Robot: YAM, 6 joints.
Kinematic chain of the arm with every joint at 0, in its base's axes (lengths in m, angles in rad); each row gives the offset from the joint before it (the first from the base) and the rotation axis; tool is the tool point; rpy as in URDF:
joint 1: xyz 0 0 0.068 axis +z
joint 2: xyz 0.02 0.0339 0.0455 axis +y
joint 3: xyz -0.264 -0.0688 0 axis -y
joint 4: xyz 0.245 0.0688 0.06 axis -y
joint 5: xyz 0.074 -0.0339 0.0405 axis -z
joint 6: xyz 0.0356 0 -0.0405 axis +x
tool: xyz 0 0 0 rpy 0 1.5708 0
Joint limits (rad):
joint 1: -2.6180..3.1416
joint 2: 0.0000..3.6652
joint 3: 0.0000..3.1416
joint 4: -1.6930..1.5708
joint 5: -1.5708..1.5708
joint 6: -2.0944..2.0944
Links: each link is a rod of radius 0.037 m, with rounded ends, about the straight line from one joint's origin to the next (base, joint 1, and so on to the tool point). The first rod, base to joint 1, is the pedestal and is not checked.
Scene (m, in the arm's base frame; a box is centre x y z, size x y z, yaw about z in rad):
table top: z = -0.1
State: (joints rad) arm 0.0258 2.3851 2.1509 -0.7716 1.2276 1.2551
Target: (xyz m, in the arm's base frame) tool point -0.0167 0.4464 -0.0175
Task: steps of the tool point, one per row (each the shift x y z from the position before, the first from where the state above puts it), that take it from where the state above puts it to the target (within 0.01 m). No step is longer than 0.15 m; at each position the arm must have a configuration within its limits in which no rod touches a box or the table.
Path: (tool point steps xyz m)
1: -0.0146 0.1398 -0.0439
2: -0.0557 0.1281 -0.0430
3: -0.0902 0.1039 -0.0417
4: -0.1147 0.0704 -0.0398
5: -0.1268 0.0319 -0.0376
6: -0.1257 -0.0074 -0.0351

